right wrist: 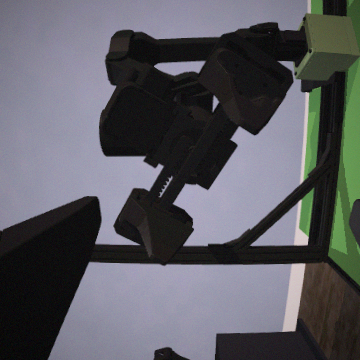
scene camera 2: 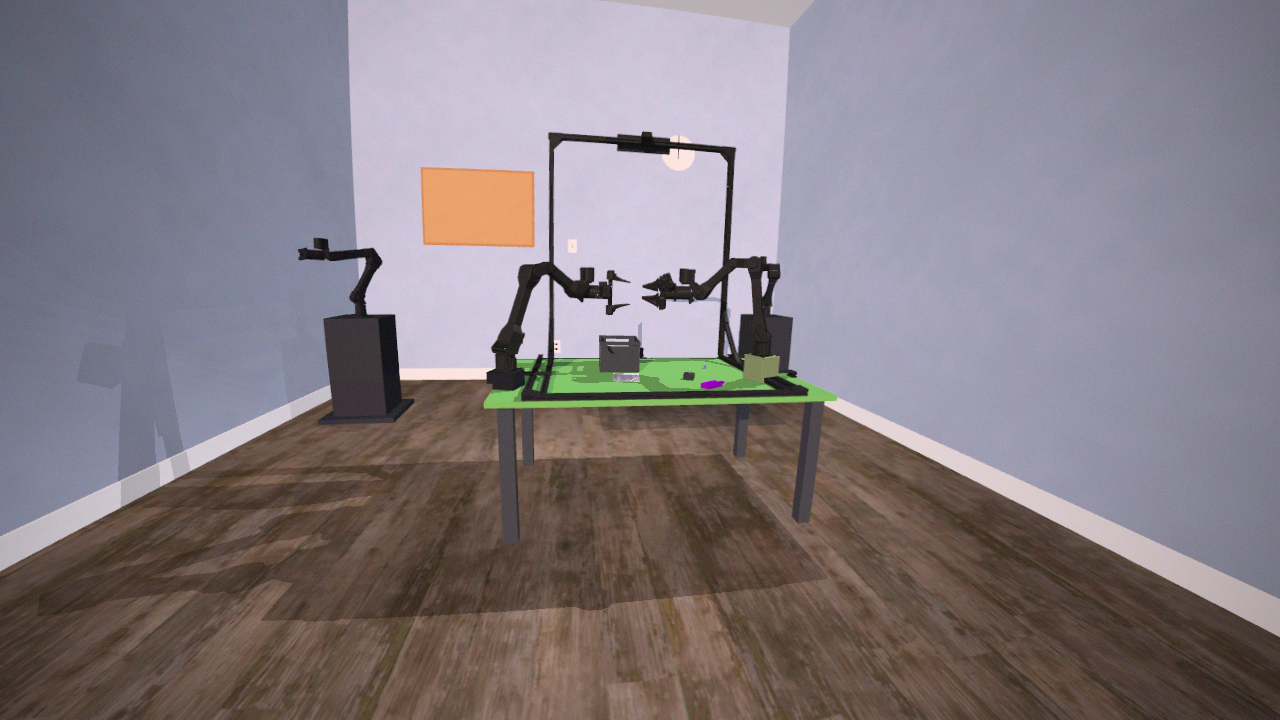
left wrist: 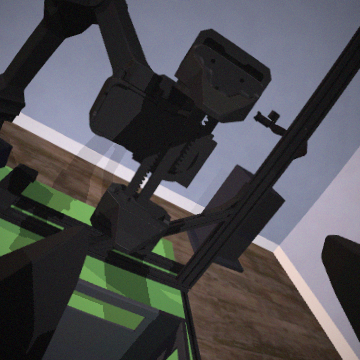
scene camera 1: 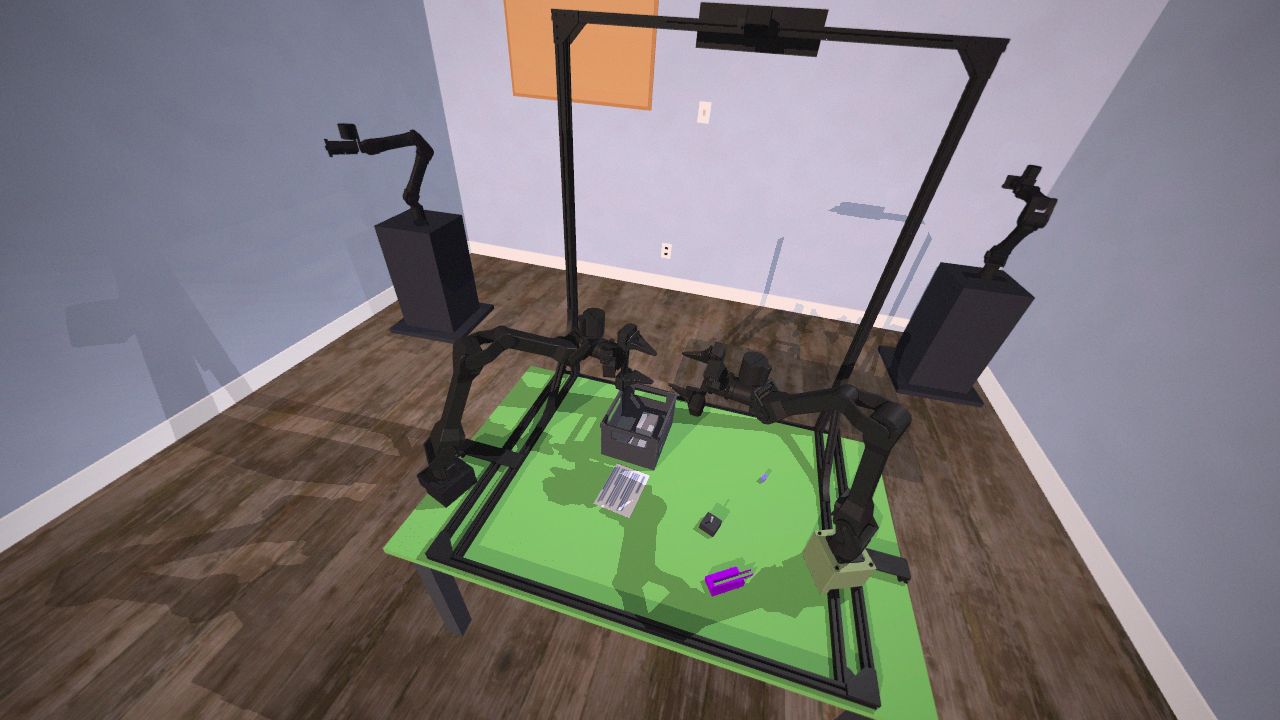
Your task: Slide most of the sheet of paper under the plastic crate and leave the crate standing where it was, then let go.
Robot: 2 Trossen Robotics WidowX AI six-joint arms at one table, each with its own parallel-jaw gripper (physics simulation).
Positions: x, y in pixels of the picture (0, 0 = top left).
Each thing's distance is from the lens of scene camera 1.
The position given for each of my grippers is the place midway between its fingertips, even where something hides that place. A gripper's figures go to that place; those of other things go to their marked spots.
my left gripper (scene camera 1: 675, 368): 1.07 m
my right gripper (scene camera 1: 654, 368): 1.08 m
dark plastic crate (scene camera 1: 615, 434): 1.34 m
